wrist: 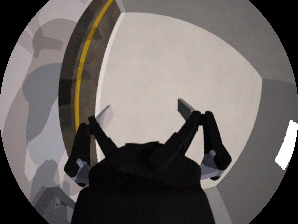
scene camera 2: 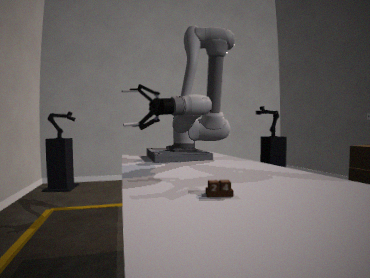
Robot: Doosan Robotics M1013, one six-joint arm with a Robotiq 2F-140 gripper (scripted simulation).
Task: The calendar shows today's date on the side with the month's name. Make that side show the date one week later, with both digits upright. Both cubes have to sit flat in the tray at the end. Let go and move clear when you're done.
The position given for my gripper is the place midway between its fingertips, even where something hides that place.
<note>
In view: my gripper (scene camera 2: 122,108).
My gripper is seen too in the wrist view (wrist: 144,107).
</note>
